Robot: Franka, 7 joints.
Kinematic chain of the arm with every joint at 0, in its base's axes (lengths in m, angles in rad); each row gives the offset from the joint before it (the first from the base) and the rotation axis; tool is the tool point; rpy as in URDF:
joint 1: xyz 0 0 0.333 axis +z
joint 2: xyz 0 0 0 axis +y
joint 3: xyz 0 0 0.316 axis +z
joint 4: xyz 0.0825 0 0 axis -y
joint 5: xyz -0.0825 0 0.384 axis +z
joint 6: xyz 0 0 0 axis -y
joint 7: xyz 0.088 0 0 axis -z
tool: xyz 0 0 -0.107 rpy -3.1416 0 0
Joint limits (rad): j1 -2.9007..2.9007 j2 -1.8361..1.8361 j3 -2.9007..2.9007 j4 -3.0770..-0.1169 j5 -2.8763..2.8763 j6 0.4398..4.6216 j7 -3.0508..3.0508
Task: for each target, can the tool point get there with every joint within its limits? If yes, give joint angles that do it. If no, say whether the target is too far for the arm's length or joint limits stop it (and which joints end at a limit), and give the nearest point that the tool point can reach.
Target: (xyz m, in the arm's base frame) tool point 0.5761 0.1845 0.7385
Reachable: yes | joints 2.2019 -0.0651 -1.8049 -1.5082 -1.0910 2.2356 -1.5115
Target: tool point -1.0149 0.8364 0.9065
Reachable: no: too far | nearest point -0.6069 0.5001 0.6759 | short by 0.577 m
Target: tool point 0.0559 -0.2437 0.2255
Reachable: yes | joints 0.1027 -0.2297 -1.9350 -2.8235 -2.2548 3.5082 1.0750
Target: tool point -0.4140 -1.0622 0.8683
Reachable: no: too far | nearest point -0.2820 -0.7235 0.6976 | short by 0.402 m
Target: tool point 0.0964 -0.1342 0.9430
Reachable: yes | joints 1.1965 -1.1089 -0.4169 -1.4456 0.6573 1.2797 0.8709
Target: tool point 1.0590 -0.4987 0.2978
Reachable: no: too far | nearest point 0.7758 -0.3653 0.3072 | short by 0.313 m
